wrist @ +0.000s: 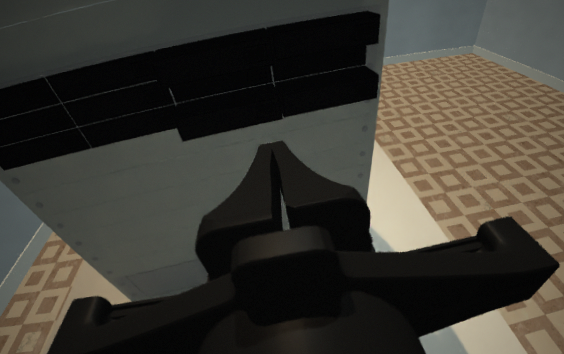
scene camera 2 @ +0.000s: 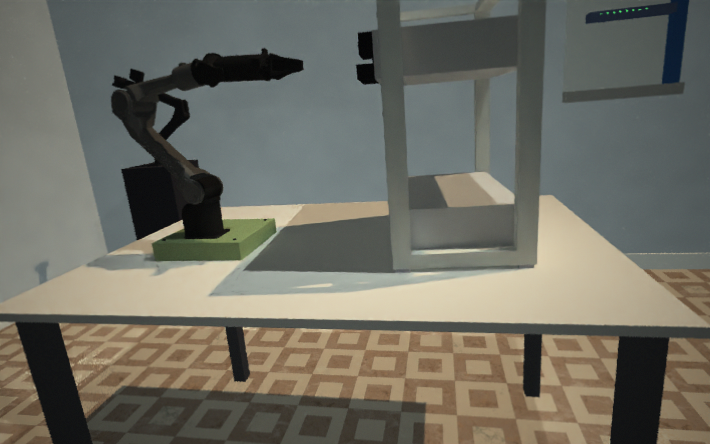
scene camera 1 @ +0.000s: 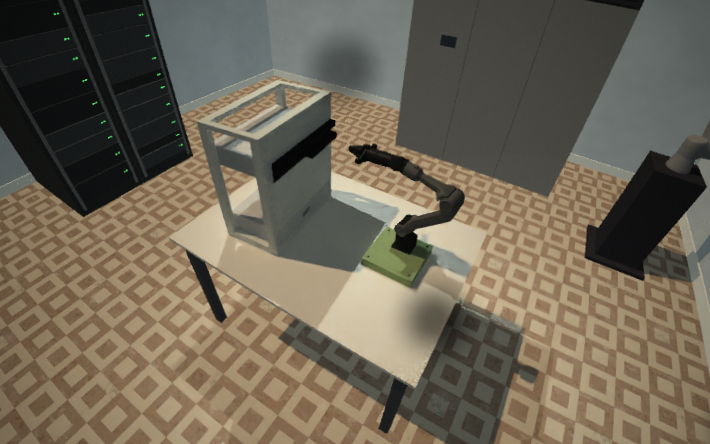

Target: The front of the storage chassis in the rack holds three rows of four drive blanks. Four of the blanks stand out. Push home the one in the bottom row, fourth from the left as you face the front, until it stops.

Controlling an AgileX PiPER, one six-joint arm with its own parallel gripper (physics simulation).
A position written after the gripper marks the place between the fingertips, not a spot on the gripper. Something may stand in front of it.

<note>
In view: the gripper (scene camera 2: 302, 65) and a pale rack (scene camera 2: 472, 209).
The pale rack shows as well in the wrist view (wrist: 129, 129) and in scene camera 1 (scene camera 1: 288, 150). The gripper is seen too in the wrist view (wrist: 274, 158).
</note>
